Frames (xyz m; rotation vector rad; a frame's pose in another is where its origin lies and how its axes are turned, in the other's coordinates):
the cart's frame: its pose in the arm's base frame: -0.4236 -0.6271 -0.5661 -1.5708 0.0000 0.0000
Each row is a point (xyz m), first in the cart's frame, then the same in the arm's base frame.
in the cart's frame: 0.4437 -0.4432 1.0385
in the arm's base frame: 0.0201 0.4114 -0.1229
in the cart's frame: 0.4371 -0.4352 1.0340
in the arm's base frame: 0.0135 0.4069 -0.1309
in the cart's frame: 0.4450 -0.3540 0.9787
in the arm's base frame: 0.0214 0.3516 -0.2121
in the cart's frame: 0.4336 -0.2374 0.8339
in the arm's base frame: 0.0100 0.2068 -0.3287
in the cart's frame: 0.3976 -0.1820 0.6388
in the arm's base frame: -0.0260 0.0117 -0.3841
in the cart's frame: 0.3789 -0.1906 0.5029
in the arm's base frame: -0.0447 -0.1242 -0.3755
